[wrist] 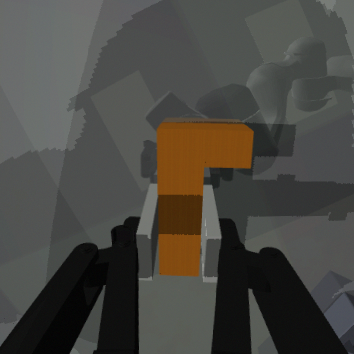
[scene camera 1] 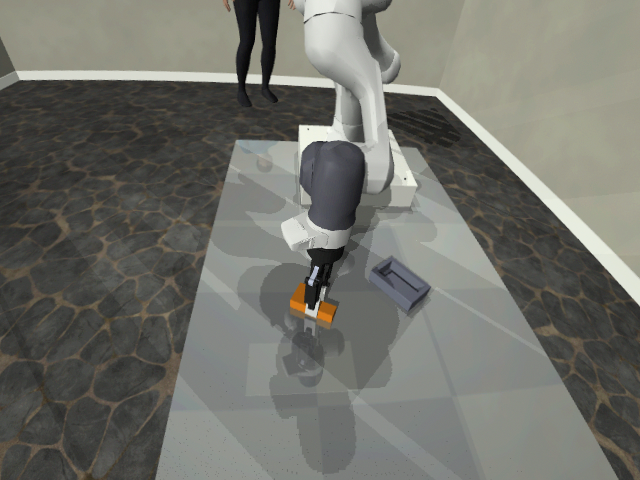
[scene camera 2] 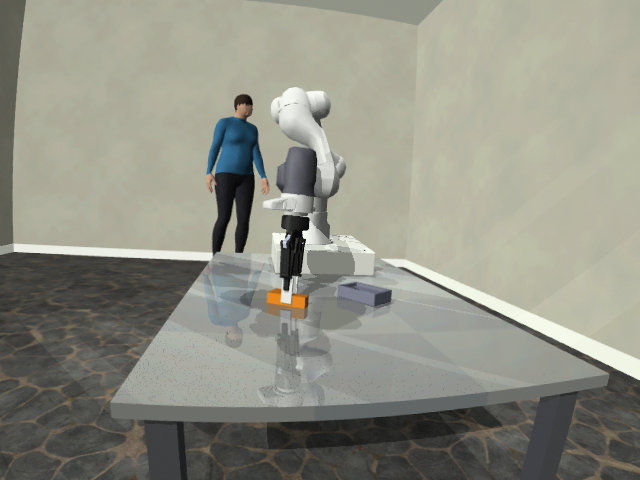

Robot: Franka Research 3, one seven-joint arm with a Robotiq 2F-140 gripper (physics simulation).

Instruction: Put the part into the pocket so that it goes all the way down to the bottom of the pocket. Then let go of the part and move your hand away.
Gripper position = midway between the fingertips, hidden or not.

The gripper (scene camera 2: 288, 301) holds an orange L-shaped block (wrist: 183, 148); nothing else touches it. Further things: a grey pocket block (scene camera 1: 403, 286).
The gripper also shows in the wrist view (wrist: 180, 202) and in scene camera 1 (scene camera 1: 314, 308). The grey pocket block also shows in scene camera 2 (scene camera 2: 371, 295).
